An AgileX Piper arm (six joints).
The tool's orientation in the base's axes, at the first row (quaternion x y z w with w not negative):
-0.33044, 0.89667, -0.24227, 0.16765
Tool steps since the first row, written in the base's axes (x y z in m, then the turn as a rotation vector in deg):
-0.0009, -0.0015, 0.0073, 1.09, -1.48, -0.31
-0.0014, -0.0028, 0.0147, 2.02, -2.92, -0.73
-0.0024, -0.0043, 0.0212, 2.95, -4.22, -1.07
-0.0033, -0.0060, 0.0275, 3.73, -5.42, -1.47
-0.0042, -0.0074, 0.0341, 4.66, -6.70, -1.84
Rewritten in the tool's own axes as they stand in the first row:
0.0006, -0.0045, -0.0060, 0.25, -1.37, 1.24
0.0008, -0.0092, -0.0119, 0.60, -2.57, 2.48
0.0017, -0.0132, -0.0172, 0.85, -3.73, 3.61
0.0026, -0.0173, -0.0223, 1.15, -4.71, 4.69
0.0032, -0.0214, -0.0277, 1.39, -5.83, 5.84

